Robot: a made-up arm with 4 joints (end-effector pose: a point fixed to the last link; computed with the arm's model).
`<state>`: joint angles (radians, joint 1 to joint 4).
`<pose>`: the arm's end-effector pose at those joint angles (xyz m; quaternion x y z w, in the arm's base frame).
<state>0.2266 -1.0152 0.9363 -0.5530</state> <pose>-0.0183 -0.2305 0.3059 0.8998 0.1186 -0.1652 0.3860</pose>
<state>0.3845 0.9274 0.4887 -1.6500</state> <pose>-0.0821 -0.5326 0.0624 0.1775 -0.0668 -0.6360 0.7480</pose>
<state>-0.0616 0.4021 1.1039 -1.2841</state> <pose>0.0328 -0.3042 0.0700 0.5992 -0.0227 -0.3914 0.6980</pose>
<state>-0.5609 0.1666 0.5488 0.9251</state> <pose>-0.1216 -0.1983 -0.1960 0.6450 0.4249 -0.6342 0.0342</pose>
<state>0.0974 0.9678 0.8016 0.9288</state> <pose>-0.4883 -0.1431 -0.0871 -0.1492 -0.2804 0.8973 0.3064</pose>
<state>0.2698 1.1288 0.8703 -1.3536</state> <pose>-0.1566 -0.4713 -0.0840 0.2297 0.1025 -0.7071 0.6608</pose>
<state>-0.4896 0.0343 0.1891 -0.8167</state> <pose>-0.0502 -0.6031 0.1125 0.7684 -0.3023 -0.4286 0.3667</pose>
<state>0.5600 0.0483 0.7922 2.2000</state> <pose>-0.2688 0.0219 0.3964 0.0895 -0.5833 0.4485 0.6713</pose>
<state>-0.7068 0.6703 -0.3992 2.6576</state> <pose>-0.0530 -0.2350 0.1898 -0.4902 -0.6249 0.0829 0.6019</pose>
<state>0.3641 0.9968 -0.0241 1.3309</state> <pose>-0.4181 -0.1901 -0.0480 -0.2310 0.0485 0.7661 0.5979</pose>
